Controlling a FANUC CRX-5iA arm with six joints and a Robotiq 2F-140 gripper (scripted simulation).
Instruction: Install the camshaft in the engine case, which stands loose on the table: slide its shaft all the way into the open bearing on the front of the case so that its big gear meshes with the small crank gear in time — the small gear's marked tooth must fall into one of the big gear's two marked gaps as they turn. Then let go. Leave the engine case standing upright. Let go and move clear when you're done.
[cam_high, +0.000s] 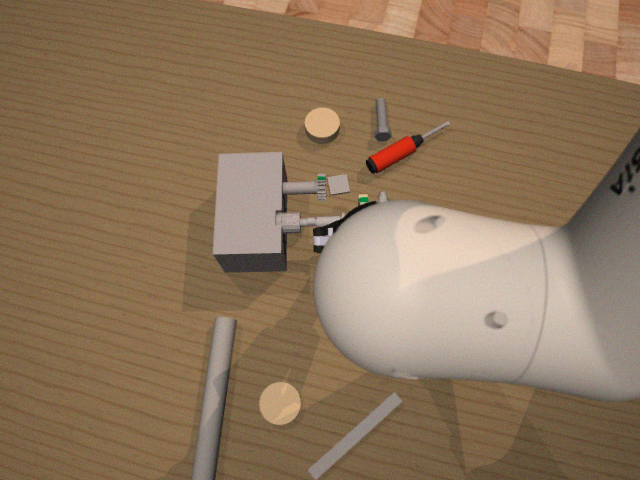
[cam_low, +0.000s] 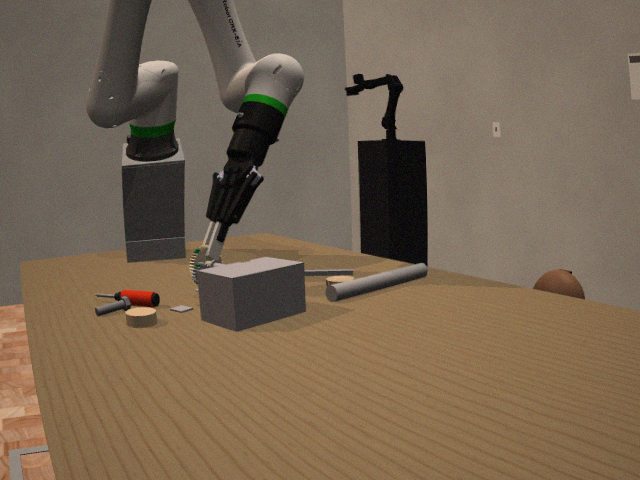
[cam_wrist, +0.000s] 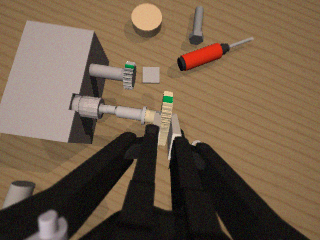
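My gripper is now 70 mm short of the small crank gear, 60 mm to the left of it and 40 mm above it. From my hand the other things lie so: small grey plate: 60 mm ahead, 90 mm to the right, 100 mm below; then wooden disc: 50 mm ahead, 240 mm to the left, 100 mm below; then grey bolt: 30 mm ahead, 210 mm to the right, 90 mm below.
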